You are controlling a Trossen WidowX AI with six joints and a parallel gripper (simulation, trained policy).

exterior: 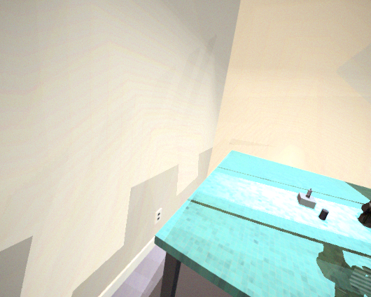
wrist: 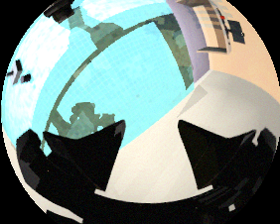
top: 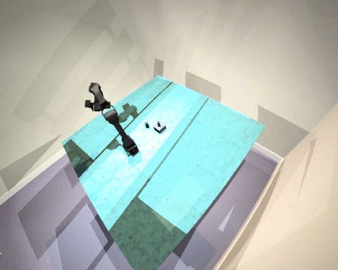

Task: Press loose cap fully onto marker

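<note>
The dark cap is 250 mm ahead of my gripper tip, 270 mm to the right of it and 200 mm below it. Also, from my gripper tip: holder block (300 mm ahead, 380 mm to the right, 210 mm below).
</note>
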